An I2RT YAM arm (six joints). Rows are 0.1 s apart.
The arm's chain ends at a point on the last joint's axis. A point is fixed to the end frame.
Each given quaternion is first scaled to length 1.
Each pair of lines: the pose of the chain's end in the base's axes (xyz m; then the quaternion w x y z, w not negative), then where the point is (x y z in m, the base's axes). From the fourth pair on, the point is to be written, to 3 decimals.
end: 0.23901, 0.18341, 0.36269, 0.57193, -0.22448, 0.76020, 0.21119
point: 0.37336 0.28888 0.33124
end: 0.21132, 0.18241, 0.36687, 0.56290, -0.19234, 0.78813, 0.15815
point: 0.35575 0.26915 0.32471
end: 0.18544, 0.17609, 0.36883, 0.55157, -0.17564, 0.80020, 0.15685
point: 0.33071 0.25903 0.32215
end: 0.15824, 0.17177, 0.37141, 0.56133, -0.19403, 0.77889, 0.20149
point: 0.297 0.269 0.334
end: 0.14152, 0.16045, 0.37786, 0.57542, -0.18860, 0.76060, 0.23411
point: 0.278 0.264 0.352
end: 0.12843, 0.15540, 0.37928, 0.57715, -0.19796, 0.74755, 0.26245
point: 0.260 0.267 0.359
